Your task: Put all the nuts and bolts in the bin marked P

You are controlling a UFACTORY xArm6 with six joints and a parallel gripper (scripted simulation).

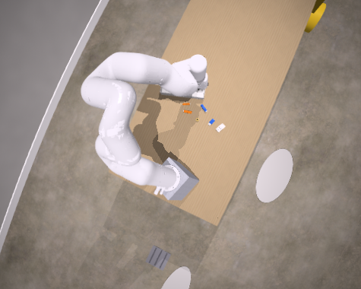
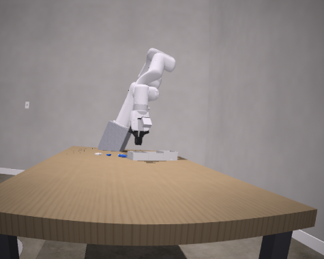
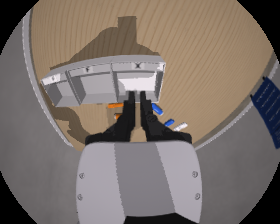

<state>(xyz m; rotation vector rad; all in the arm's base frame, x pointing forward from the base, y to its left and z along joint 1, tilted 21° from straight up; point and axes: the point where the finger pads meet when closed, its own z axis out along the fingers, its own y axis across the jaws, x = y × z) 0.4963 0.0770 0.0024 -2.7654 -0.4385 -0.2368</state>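
Now: hand 20 mm past the bin, 80 mm to the right of it and 70 mm above it. The rest, counted from my hand: long blue stick: 70 mm behind, 70 mm to the right, 90 mm below; blue usb stick: 130 mm behind, 150 mm to the right, 90 mm below; brass-coloured fastener: 150 mm behind, 70 mm to the right, 90 mm below.
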